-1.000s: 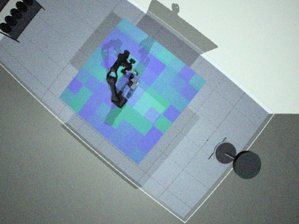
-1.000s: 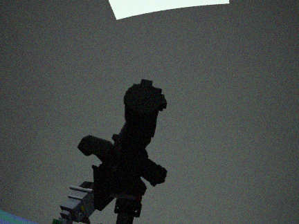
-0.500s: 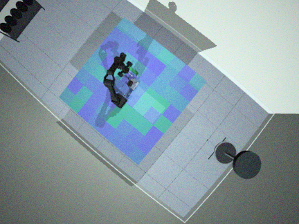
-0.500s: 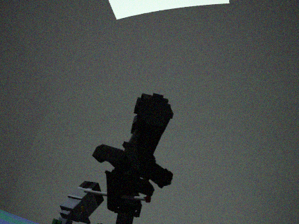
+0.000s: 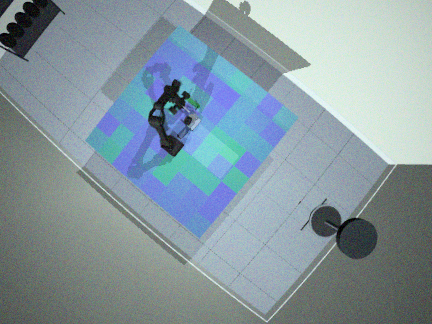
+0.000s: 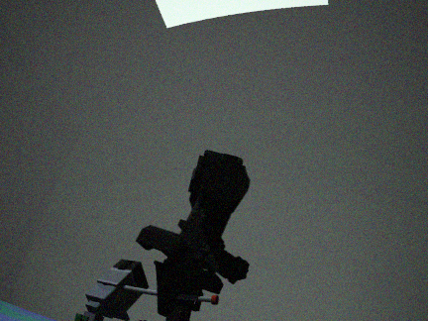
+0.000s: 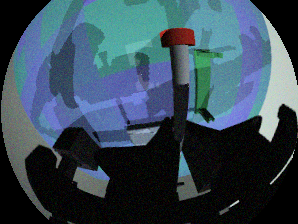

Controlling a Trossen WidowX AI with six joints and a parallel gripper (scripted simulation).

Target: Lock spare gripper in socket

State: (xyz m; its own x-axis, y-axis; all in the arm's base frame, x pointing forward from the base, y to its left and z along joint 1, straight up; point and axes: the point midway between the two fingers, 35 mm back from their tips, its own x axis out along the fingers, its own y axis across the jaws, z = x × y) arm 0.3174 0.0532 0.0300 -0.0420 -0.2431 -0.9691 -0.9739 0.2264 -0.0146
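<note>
The mount lies 40 mm behind my gripper tip, 100 mm to the right of it and 30 mm below it. Round my gripper tip: green upright piece 90 mm ahead, 20 mm to the right, 60 mm below; spare gripper 60 mm behind, 100 mm to the right, 40 mm above.
</note>
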